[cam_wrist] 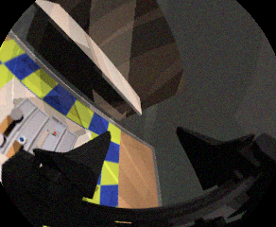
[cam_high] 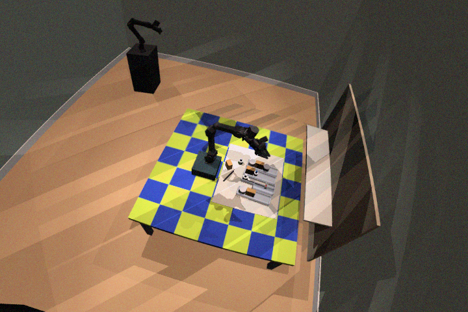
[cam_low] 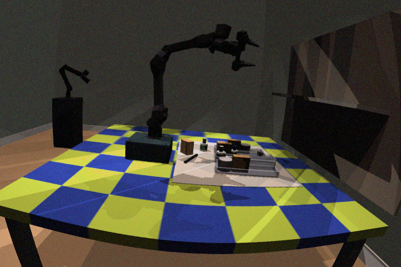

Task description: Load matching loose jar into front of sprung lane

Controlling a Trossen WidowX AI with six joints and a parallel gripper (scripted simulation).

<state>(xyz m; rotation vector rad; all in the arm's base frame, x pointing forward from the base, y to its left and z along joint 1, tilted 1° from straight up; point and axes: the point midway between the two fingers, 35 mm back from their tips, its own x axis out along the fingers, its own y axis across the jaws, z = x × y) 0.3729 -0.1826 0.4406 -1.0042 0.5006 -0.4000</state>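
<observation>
Now: the black pen 22 cm behind my gripper tip, 13 cm to the left of it and 51 cm below it.
</observation>
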